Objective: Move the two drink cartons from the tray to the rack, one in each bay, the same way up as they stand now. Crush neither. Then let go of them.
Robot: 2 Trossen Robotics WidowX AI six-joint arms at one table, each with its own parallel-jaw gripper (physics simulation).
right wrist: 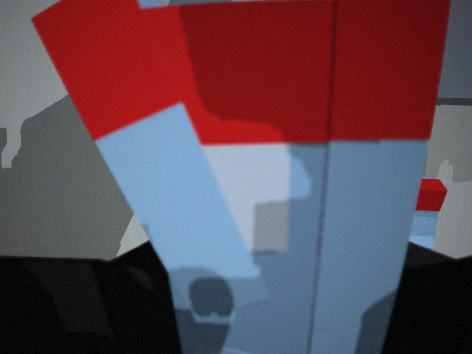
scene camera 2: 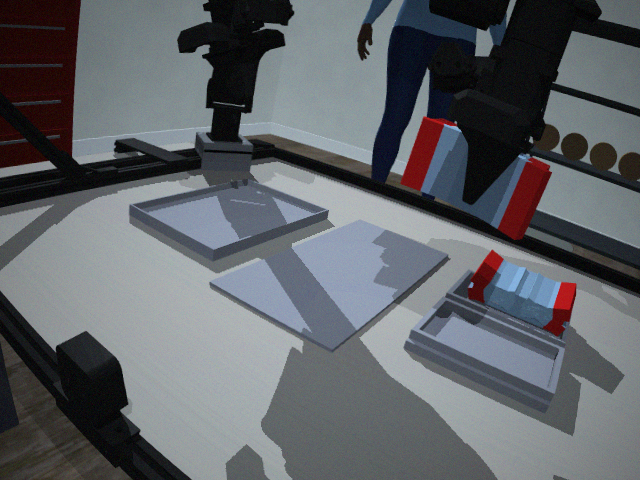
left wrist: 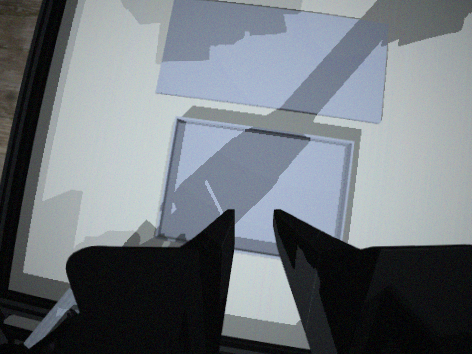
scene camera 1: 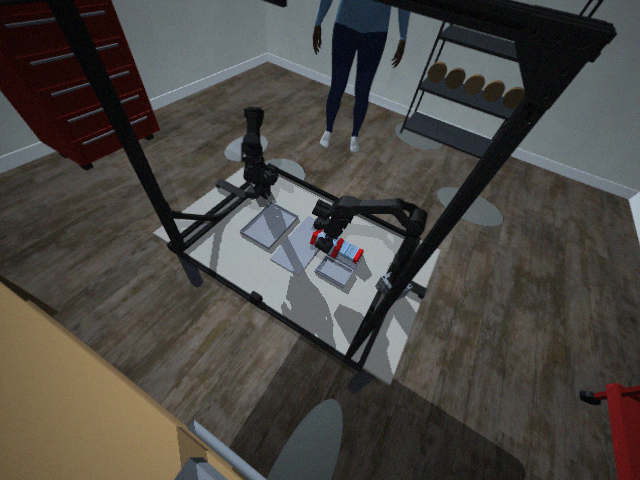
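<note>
Both my left gripper and my right gripper are here for me to see, and the left wrist view shows my left gripper too. With them I see a grey tray and a flat grey mat.
</note>
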